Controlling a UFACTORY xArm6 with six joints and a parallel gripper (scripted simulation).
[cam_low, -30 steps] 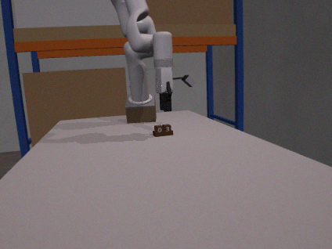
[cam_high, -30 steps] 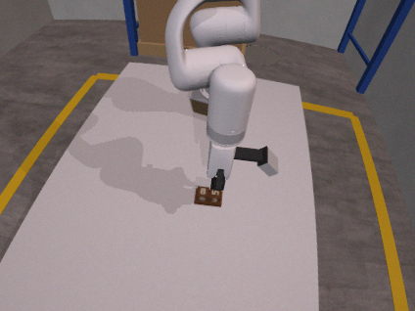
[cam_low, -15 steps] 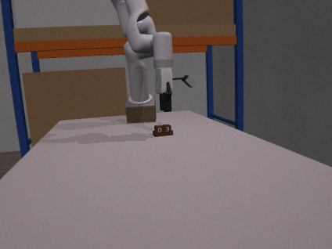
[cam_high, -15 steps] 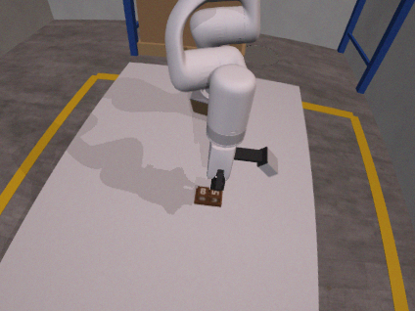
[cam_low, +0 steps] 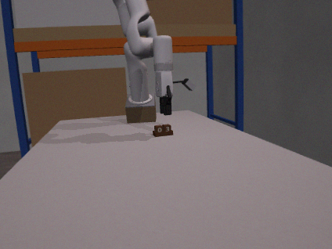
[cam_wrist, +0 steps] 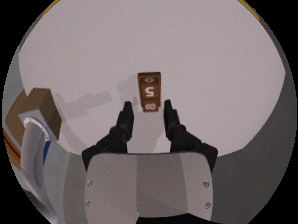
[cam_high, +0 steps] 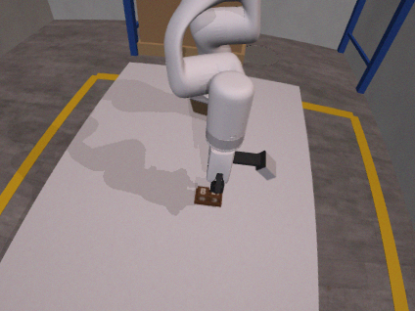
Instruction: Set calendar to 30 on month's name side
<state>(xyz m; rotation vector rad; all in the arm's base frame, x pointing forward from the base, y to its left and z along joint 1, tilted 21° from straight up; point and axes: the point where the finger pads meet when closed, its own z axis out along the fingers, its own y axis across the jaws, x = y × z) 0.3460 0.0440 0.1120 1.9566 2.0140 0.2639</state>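
Now: the brown digit cube 80 mm below my hand. Round my hand: brown calendar tray 90 mm below, 20 mm to the right.
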